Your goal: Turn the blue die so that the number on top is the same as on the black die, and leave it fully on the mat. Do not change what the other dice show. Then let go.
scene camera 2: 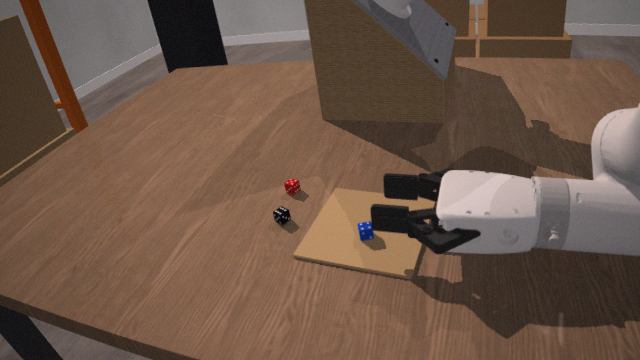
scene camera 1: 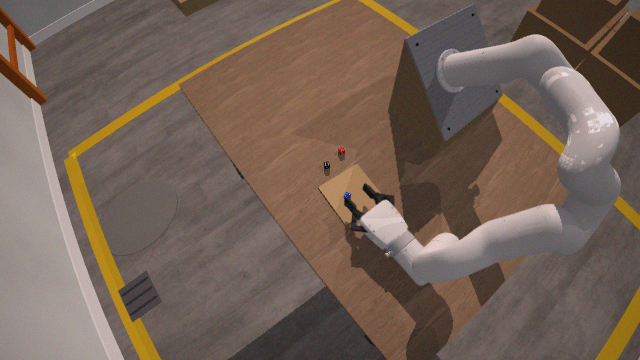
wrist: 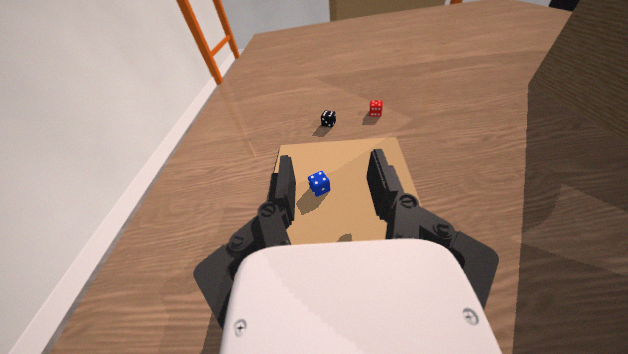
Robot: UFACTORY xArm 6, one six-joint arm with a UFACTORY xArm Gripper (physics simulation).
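Where they show: gripper, fingertip midpoint: [scene camera 2: 378, 200] [scene camera 1: 354, 192] [wrist: 330, 165]; arm's base, link origin: [scene camera 1: 451, 71].
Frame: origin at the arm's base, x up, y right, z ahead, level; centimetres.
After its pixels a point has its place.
Note:
The blue die [scene camera 1: 347, 195] {z 43.2, x -18.3, y -5.8 cm} [scene camera 2: 365, 231] {z 43.9, x -18.5, y -5.9 cm} [wrist: 319, 183] {z 43.0, x -18.3, y -6.4 cm} lies on the tan mat [scene camera 1: 332, 188] {z 44.8, x -19.9, y -0.9 cm} [scene camera 2: 325, 242] {z 45.0, x -19.9, y -1.2 cm} [wrist: 345, 150] {z 40.0, x -19.9, y -0.4 cm} with four pips on top. The black die [scene camera 1: 326, 165] {z 41.9, x -18.7, y 5.6 cm} [scene camera 2: 282, 215] {z 42.2, x -18.8, y 5.4 cm} [wrist: 328, 119] {z 41.5, x -19.0, y 5.1 cm} lies on the table off the mat; its top looks like a six. My gripper [scene camera 1: 356, 193] {z 41.9, x -15.4, y -7.2 cm} [scene camera 2: 378, 201] {z 41.9, x -15.4, y -7.2 cm} [wrist: 330, 165] {z 41.9, x -15.4, y -7.2 cm} is open and empty, its fingers pointing across the mat from above it. In the wrist view the blue die shows between the fingers, closer to the left one. In scene view 2 the die is just beyond and below the nearer fingertip.
The red die [scene camera 1: 341, 150] {z 35.1, x -18.7, y 7.0 cm} [scene camera 2: 292, 186] {z 35.7, x -18.8, y 6.7 cm} [wrist: 376, 108] {z 35.0, x -19.0, y 6.4 cm} lies on the wooden table [scene camera 1: 260, 115] {z 47.2, x -20.3, y 35.6 cm} [scene camera 2: 150, 200] {z 40.6, x -20.3, y 29.7 cm} [wrist: 450, 90] {z 22.6, x -20.3, y 11.2 cm} near the black die, off the mat. The arm's large wooden base block [scene camera 1: 410, 115] {z 11.6, x -14.2, y 1.7 cm} [scene camera 2: 380, 75] {z 11.6, x -11.6, y -1.2 cm} [wrist: 590, 85] {z 11.6, x -17.3, y 3.4 cm} stands on the table, to the right in the wrist view.

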